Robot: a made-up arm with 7 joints. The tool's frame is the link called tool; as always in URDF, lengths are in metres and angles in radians.
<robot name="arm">
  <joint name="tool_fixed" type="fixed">
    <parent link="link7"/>
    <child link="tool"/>
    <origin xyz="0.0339 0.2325 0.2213" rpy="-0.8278 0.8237 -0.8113"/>
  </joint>
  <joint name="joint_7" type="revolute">
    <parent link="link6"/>
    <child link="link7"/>
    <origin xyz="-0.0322 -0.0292 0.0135"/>
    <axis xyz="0 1 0"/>
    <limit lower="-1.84" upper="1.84"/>
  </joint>
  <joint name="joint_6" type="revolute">
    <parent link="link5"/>
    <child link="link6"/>
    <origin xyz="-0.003 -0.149 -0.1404"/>
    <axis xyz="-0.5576 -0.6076 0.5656"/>
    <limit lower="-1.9" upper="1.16"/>
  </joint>
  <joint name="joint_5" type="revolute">
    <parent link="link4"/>
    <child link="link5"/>
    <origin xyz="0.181 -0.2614 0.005"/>
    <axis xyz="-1 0 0"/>
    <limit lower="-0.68" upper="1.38"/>
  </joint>
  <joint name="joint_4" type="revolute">
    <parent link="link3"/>
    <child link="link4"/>
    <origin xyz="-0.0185 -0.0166 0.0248"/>
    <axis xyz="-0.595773 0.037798 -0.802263"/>
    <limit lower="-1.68" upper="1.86"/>
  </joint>
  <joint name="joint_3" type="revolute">
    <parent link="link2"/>
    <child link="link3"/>
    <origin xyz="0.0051 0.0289 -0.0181"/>
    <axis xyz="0 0 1"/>
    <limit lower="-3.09" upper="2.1"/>
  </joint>
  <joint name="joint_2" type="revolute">
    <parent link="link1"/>
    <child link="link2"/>
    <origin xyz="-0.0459 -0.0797 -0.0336"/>
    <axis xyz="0 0 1"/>
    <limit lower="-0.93" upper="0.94"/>
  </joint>
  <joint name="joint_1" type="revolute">
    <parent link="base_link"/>
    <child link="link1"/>
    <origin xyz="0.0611 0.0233 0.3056"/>
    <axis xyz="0 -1 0"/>
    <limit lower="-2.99" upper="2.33"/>
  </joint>
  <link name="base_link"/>
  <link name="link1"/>
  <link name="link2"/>
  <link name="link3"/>
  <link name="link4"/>
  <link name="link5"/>
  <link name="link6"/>
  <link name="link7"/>
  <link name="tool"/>
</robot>
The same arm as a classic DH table. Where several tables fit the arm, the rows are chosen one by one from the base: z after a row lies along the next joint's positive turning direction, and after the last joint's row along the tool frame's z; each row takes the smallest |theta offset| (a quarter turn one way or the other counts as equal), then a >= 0, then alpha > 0; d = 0 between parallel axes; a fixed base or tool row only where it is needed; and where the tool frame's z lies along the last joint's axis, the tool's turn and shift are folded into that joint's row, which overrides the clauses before.
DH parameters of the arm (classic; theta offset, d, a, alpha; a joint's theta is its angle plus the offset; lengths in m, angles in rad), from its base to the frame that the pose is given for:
base (fixed): 0.0000 0.3056 0.0611 1.5708
joint_1: 0.0000 0.0564 -0.0459 -1.5708
joint_2: 1.3961 0.0000 0.0293 0.0000
joint_3: 0.1113 -0.0035 -0.0177 -2.5019
joint_4: -0.0789 0.0076 -0.2609 0.9326
joint_5: -0.7741 -0.1742 -0.2043 0.9793
joint_6: -1.0311 0.0567 -0.0135 -2.2238
joint_7: -1.2759 0.2082 0.1802 -1.4231
tool (fixed): 2.6201 0.1343 0.0000 0.0000
Joint limits (rad, base to tool): -2.9900..2.3300 -0.9300..0.9400 -3.0900..2.1000 -1.6800..1.8600 -0.6800..1.3800 -1.9000..1.1600 -1.8400..1.8400

